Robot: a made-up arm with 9 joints. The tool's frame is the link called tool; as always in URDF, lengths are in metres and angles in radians. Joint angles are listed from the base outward. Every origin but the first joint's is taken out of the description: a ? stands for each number. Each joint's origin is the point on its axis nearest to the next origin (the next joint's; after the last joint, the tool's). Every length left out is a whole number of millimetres.
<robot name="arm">
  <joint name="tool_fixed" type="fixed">
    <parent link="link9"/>
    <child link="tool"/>
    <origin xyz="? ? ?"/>
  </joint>
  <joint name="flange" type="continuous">
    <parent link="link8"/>
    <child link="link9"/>
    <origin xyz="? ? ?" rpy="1.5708 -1.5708 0"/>
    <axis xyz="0 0 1"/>
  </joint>
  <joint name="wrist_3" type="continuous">
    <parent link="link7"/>
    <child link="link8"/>
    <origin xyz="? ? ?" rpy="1.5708 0 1.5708"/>
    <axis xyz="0 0 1"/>
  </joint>
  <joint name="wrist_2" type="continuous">
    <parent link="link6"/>
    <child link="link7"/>
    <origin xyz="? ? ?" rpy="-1.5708 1.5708 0"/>
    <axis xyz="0 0 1"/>
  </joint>
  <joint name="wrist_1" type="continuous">
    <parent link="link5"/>
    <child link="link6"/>
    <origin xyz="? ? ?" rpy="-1.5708 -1.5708 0"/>
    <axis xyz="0 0 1"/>
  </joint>
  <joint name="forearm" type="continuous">
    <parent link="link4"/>
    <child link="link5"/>
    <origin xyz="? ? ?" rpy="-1.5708 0 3.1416"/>
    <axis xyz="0 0 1"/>
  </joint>
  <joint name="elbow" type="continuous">
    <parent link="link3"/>
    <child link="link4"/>
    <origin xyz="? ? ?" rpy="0 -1.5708 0"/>
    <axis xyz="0 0 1"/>
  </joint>
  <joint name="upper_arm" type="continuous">
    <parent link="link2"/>
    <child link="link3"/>
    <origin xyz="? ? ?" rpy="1.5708 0 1.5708"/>
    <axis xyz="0 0 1"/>
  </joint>
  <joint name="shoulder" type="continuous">
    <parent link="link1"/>
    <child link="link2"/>
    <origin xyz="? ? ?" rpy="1.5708 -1.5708 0"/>
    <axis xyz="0 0 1"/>
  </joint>
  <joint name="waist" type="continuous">
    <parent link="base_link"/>
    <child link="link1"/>
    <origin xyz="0 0 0.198"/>
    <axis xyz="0 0 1"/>
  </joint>
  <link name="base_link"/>
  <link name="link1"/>
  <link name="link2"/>
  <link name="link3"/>
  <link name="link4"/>
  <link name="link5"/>
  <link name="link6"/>
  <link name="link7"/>
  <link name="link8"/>
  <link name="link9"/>
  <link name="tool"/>
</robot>
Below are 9 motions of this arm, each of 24 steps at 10 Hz.
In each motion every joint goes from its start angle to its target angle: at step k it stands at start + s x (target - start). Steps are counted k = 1, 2, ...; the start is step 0. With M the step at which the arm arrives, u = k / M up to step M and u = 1 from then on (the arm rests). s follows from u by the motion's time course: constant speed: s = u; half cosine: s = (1 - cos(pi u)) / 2; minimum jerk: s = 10 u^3 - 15 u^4 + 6 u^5.
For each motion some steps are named. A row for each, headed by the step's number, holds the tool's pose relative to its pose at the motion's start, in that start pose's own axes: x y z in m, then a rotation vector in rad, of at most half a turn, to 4 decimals.
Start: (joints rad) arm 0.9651 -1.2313 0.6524 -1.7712 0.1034 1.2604 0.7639 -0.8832 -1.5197
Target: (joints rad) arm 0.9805 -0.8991 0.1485 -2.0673 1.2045 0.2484 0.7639 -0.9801 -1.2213
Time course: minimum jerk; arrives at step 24
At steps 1, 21, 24:
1: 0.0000 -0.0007 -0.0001 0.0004 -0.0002 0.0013
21: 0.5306 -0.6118 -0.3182 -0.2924 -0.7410 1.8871
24: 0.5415 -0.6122 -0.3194 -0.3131 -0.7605 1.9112

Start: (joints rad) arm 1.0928 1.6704 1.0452 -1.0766 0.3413 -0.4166 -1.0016 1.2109 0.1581
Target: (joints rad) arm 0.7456 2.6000 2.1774 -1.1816 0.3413 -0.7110 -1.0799 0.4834 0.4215
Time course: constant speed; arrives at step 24
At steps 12, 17, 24:
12: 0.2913 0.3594 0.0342 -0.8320 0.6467 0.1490
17: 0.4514 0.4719 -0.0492 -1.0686 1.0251 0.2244
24: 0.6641 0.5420 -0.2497 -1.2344 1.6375 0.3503

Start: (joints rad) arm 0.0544 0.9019 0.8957 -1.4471 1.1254 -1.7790 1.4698 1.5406 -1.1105
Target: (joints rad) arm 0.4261 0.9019 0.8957 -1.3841 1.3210 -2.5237 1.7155 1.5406 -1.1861
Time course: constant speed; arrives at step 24
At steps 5, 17, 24:
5: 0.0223 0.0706 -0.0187 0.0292 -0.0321 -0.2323
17: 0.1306 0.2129 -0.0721 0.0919 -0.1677 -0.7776
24: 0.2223 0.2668 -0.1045 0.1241 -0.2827 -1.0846

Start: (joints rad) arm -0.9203 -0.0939 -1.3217 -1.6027 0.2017 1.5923 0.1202 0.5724 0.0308
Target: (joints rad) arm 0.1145 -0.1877 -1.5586 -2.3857 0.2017 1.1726 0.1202 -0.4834 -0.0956
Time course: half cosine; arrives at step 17
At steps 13, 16, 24:
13: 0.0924 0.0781 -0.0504 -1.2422 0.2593 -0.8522
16: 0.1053 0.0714 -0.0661 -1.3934 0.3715 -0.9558
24: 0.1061 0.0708 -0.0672 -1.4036 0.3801 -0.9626

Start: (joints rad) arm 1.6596 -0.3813 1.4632 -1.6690 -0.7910 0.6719 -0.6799 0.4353 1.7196
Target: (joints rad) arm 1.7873 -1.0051 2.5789 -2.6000 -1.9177 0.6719 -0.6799 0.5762 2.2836
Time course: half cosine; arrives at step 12
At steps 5, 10, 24:
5: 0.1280 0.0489 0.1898 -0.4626 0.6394 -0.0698
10: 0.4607 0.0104 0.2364 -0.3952 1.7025 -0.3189
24: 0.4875 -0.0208 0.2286 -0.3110 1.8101 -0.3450

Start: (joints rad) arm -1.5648 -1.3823 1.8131 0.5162 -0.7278 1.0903 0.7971 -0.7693 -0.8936
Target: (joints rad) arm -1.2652 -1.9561 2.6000 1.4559 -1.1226 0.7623 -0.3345 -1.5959 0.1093
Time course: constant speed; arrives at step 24
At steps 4, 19, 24:
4: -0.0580 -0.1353 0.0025 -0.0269 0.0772 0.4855
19: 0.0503 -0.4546 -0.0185 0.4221 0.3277 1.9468
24: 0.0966 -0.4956 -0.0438 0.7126 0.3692 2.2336

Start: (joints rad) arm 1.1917 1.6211 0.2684 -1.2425 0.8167 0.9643 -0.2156 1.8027 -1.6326
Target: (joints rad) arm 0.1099 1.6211 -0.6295 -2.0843 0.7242 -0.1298 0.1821 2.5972 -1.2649
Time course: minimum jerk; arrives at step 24
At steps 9, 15, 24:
9: -0.0023 -0.1384 0.0992 0.3442 0.2227 -0.2302
15: -0.1847 -0.4203 -0.0025 1.2108 0.2445 -0.2450
24: -0.3144 -0.4631 -0.2222 1.7254 -0.0003 -0.0127

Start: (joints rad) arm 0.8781 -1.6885 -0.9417 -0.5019 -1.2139 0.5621 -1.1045 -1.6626 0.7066
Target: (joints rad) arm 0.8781 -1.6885 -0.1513 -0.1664 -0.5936 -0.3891 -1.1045 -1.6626 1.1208
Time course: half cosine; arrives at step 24
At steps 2, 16, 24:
2: 0.0022 -0.0001 0.0001 0.0135 -0.0102 -0.0173
16: 0.0950 0.0267 -0.0643 0.4522 -0.6173 -0.7823
24: 0.1512 0.0499 -0.1103 0.5241 -0.8984 -1.0337

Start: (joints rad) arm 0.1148 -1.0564 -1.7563 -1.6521 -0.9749 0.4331 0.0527 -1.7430 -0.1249
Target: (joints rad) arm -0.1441 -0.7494 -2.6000 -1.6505 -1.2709 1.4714 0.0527 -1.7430 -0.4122
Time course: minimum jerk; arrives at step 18
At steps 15, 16, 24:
15: -0.2318 0.1668 -0.1462 -0.3785 -0.7239 -0.0478
16: -0.2348 0.1700 -0.1528 -0.3821 -0.7468 -0.0571
24: -0.2362 0.1715 -0.1561 -0.3838 -0.7579 -0.0617

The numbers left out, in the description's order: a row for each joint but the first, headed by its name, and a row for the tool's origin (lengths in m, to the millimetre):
tool: -0.219 -0.112 0
flange: -0.115 -0.191 0
wrist_3: 0.046 -0.159 0
wrist_2: -0.063 0.021 0
wrist_1: 0.037 -0.159 0
forearm: 0.055 0.257 0
elbow: 0.035 0.154 0
upper_arm: 0.099 -0.036 0
shoulder: 0.004 0.054 0

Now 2 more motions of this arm.
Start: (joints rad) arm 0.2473 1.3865 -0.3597 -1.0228 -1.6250 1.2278 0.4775 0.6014 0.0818
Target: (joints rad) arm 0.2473 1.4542 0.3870 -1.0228 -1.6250 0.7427 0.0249 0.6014 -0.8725
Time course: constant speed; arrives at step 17
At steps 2, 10, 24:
2: -0.0157 0.0189 0.0046 0.0973 0.0015 -0.1416
10: -0.0547 0.0820 0.0496 0.5133 0.0441 -0.6307
24: -0.0824 0.0958 0.1034 0.9031 0.1308 -0.9345

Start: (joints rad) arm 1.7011 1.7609 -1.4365 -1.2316 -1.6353 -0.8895 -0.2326 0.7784 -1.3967
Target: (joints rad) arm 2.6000 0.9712 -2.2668 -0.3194 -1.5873 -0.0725 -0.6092 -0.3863 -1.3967
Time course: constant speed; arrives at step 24
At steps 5, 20, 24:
5: 0.0289 0.0711 -0.0627 -0.0959 -0.2603 -0.2161
20: 0.2285 0.0877 -0.3315 -1.0396 -0.9445 -0.3620
24: 0.2685 0.0046 -0.3607 -1.3266 -1.1115 -0.1947

